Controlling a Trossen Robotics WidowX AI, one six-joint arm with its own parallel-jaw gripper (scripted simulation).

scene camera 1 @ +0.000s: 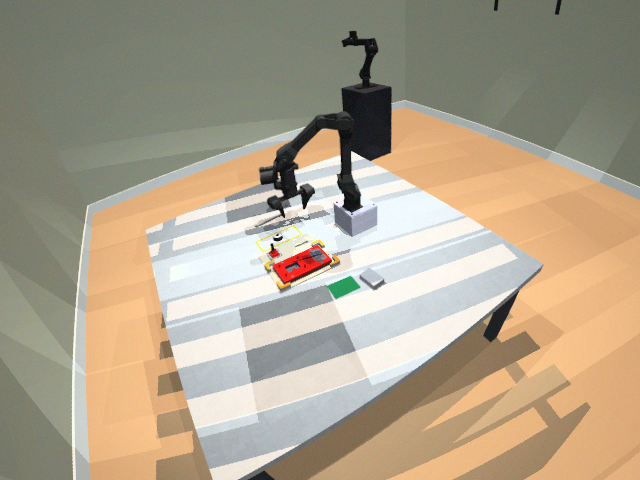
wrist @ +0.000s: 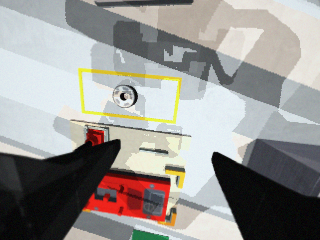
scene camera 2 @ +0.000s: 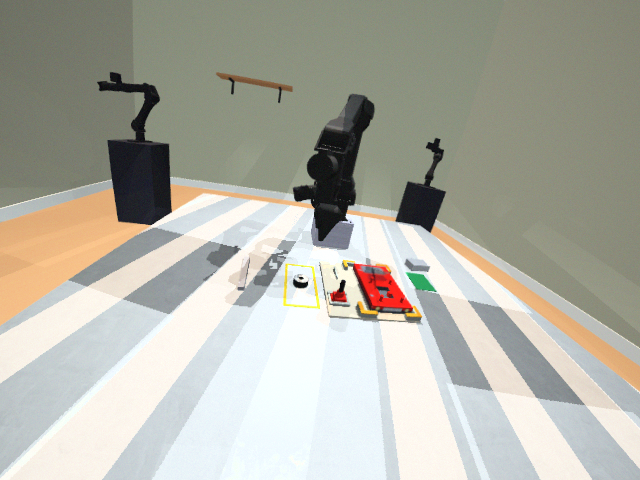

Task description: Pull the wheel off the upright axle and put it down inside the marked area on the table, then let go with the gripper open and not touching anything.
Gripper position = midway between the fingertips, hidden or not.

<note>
My gripper [scene camera 2: 318, 234] is open, holding nothing. I also see a red car body [scene camera 1: 298, 266].
The red car body shows as well in the wrist view [wrist: 124, 193]. My gripper also shows in scene camera 1 [scene camera 1: 294, 213] and in the wrist view [wrist: 165, 149].
</note>
